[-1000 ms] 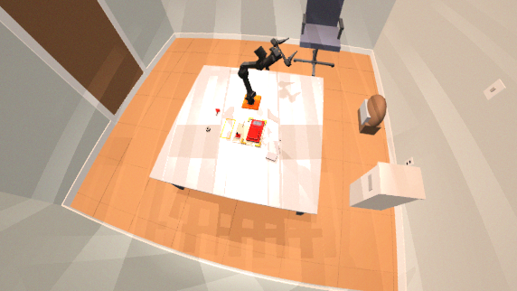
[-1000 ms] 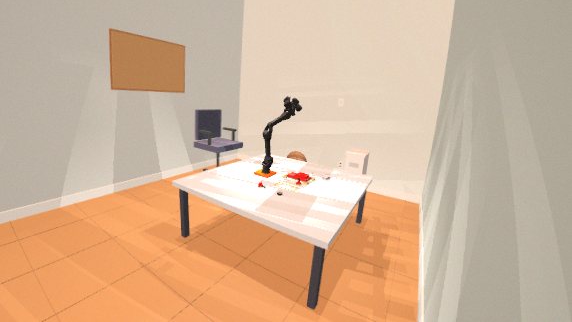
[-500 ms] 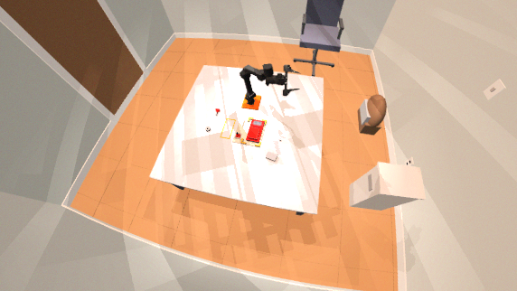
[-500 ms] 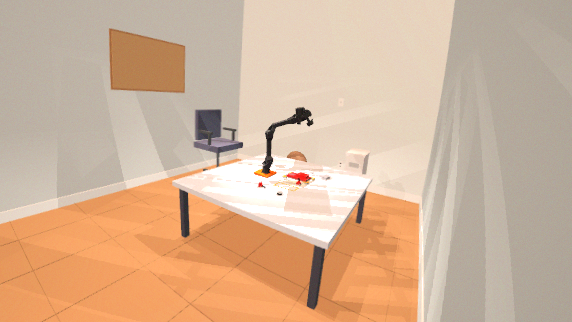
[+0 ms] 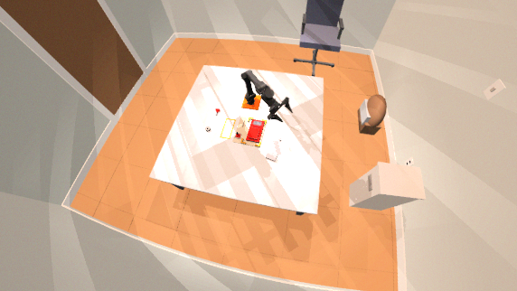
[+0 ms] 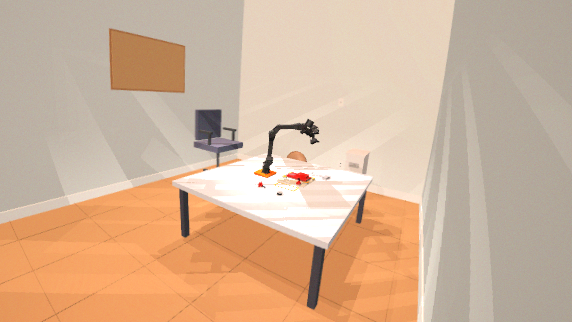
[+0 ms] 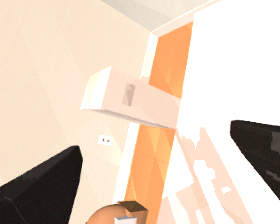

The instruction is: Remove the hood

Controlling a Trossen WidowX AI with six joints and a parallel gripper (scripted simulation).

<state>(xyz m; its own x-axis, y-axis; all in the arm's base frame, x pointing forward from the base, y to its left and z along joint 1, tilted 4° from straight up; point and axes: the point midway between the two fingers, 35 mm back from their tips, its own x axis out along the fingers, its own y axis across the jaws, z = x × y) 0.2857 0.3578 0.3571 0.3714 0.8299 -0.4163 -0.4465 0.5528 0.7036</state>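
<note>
The red hood lies 310 mm below my gripper tip and 250 mm to the right of it. The rest, counted from my gripper tip: dark wheel: 650 mm to the right, 340 mm below, 40 mm ahead.
</note>
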